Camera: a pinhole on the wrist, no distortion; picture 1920 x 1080 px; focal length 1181.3 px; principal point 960.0 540.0 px. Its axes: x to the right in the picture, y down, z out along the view. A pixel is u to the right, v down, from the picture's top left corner.
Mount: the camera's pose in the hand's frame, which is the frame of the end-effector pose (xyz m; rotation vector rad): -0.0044 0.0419 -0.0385 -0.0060 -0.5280 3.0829
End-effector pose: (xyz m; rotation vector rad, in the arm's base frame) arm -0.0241 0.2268 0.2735 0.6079 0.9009 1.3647
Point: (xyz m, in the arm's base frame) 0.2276 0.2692 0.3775
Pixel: 885.0 479.2
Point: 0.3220 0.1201 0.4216
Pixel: 1349.8 521.2
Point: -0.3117 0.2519 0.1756
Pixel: behind the camera
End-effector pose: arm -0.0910 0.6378 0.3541 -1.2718 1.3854 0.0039
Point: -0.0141 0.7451 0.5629
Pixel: outside the picture
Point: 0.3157 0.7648 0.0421
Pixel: 327.2 256.0
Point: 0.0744 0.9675 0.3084
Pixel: 1386.2 85.5
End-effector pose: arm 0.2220 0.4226 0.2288 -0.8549 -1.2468 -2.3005
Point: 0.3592 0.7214 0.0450
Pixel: 1802.5 1035.3
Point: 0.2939 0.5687 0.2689
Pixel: 1115.8 441.4
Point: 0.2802 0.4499 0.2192
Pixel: 1620.9 562.0
